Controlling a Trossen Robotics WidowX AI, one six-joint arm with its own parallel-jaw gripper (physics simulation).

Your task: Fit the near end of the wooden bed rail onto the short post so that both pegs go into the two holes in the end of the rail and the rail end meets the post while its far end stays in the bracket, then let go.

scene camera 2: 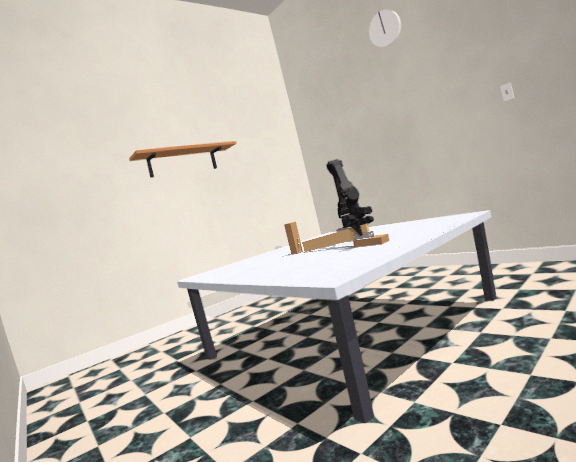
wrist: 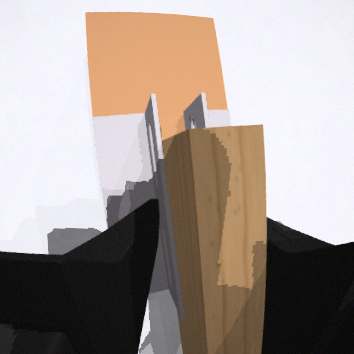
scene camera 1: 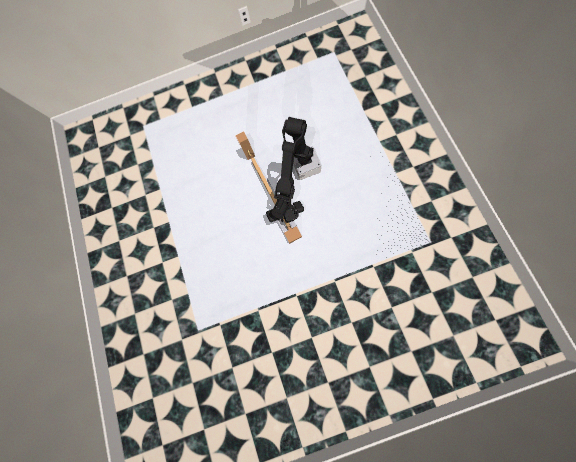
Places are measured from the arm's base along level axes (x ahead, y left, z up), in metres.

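Pixels of known places: gripper, between the fingertips: (scene camera 2: pixel 363 235) (wrist: pixel 187 206) (scene camera 1: pixel 285 221); arm's base, origin of its link: (scene camera 2: pixel 349 226) (scene camera 1: pixel 304 159).
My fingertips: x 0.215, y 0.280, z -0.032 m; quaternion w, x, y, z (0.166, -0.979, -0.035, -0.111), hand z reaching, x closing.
For each thing: its top centre in the pictures, then the offset to it from my fingertips. "spot": a spot on its surface instead. Level surfaces: height alone.
- upright short post, a spot on its surface: (scene camera 2: pixel 292 237) spot: dx +0.086, dy -0.449, dz +0.050 m
- grey bracket, a spot on its surface: (wrist: pixel 152 120) spot: dx -0.020, dy +0.038, dz +0.014 m
- flat wooden block, centre of its top: (wrist: pixel 169 145) (scene camera 2: pixel 370 237) (scene camera 1: pixel 288 226) dx -0.007, dy +0.032, dz -0.012 m
- white table, height of its surface: dz -0.047 m
The wooden bed rail (scene camera 1: pixel 262 175) (scene camera 2: pixel 327 240) (wrist: pixel 225 200) runs from beside the upright short post (scene camera 1: pixel 246 147) (scene camera 2: pixel 292 237) to the grey bracket (wrist: pixel 152 120) on the flat wooden block (scene camera 1: pixel 293 234) (scene camera 2: pixel 372 241) (wrist: pixel 155 60). In the wrist view the rail's far end lies against the left bracket plate and hides part of the right plate; its seating depth is unclear. My gripper (scene camera 1: pixel 285 215) (scene camera 2: pixel 358 231) (wrist: pixel 187 206) is shut on the rail near this end, the left finger beside the bracket plate. At the post, pegs and holes are too small to judge; a narrow gap seems to show there.
The white table (scene camera 1: pixel 210 240) (scene camera 2: pixel 270 275) bears all of these. The arm's grey base (scene camera 1: pixel 308 168) stands to the right of the rail in the first scene view. The black arm reaches over the rail. A wall shelf (scene camera 2: pixel 185 150) is far off at the left.
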